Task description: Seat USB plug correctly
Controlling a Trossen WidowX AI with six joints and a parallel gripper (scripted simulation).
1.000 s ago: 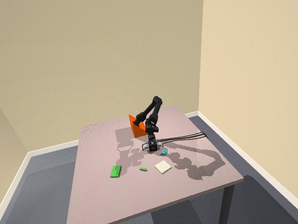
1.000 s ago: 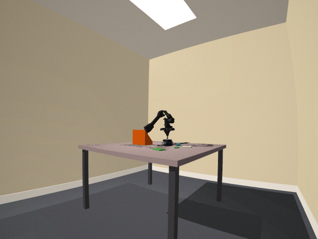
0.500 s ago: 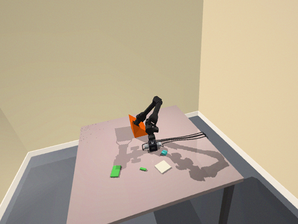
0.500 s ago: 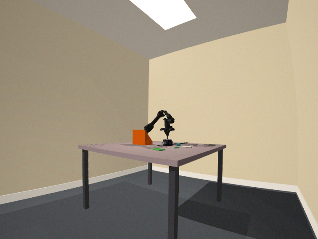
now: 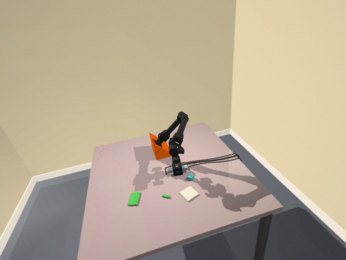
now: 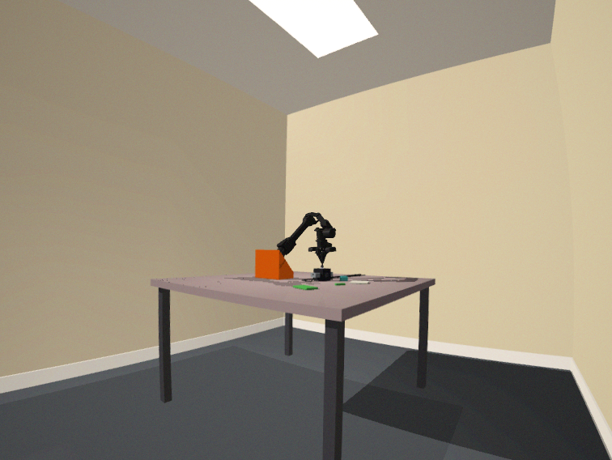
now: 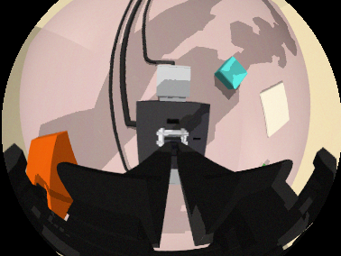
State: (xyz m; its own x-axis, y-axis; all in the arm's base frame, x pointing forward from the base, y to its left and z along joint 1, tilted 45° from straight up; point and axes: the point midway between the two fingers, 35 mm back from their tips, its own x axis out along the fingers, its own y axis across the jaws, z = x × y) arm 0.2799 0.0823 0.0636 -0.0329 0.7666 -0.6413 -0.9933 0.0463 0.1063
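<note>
Now: the USB plug 2 cm below my gripper tip. Round my gripper tip: green card 16 cm ahead, 38 cm to the right, 10 cm below; teal cube 11 cm ahead, 8 cm to the left, 10 cm below; cream pad 25 cm ahead, 2 cm to the left, 11 cm below.
</note>
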